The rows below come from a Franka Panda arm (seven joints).
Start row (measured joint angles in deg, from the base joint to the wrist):
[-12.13 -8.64 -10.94 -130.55 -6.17 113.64 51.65]
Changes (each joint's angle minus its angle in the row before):
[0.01 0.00 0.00 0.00 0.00 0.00 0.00]
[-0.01 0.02 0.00 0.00 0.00 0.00 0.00]
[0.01 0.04 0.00 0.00 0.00 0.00 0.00]
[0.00 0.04 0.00 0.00 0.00 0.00 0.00]
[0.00 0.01 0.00 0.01 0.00 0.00 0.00]
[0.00 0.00 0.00 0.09 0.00 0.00 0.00]
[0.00 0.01 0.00 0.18 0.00 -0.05 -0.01]
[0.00 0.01 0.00 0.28 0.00 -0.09 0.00]
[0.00 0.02 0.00 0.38 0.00 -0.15 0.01]
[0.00 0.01 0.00 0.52 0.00 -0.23 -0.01]
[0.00 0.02 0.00 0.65 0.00 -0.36 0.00]
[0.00 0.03 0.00 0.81 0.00 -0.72 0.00]
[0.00 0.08 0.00 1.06 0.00 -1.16 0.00]
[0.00 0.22 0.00 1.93 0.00 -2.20 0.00]
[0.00 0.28 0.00 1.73 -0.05 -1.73 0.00]
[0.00 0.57 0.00 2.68 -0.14 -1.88 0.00]
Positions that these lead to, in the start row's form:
[-12.12 -8.64 -10.94 -130.55 -6.17 113.64 51.65]
[-12.13 -8.62 -10.94 -130.55 -6.17 113.64 51.65]
[-12.12 -8.58 -10.94 -130.55 -6.17 113.64 51.65]
[-12.12 -8.54 -10.94 -130.55 -6.17 113.64 51.65]
[-12.12 -8.53 -10.94 -130.54 -6.17 113.64 51.65]
[-12.12 -8.53 -10.94 -130.45 -6.17 113.64 51.65]
[-12.12 -8.52 -10.94 -130.27 -6.17 113.59 51.64]
[-12.12 -8.51 -10.94 -129.99 -6.17 113.50 51.64]
[-12.12 -8.49 -10.94 -129.61 -6.17 113.35 51.65]
[-12.12 -8.48 -10.94 -129.09 -6.17 113.12 51.64]
[-12.12 -8.46 -10.94 -128.44 -6.17 112.76 51.64]
[-12.12 -8.43 -10.94 -127.63 -6.17 112.04 51.64]
[-12.12 -8.35 -10.94 -126.57 -6.17 110.88 51.64]
[-12.12 -8.13 -10.94 -124.64 -6.17 108.68 51.64]
[-12.12 -7.85 -10.94 -122.91 -6.22 106.95 51.64]
[-12.12 -7.28 -10.94 -120.23 -6.36 105.07 51.64]

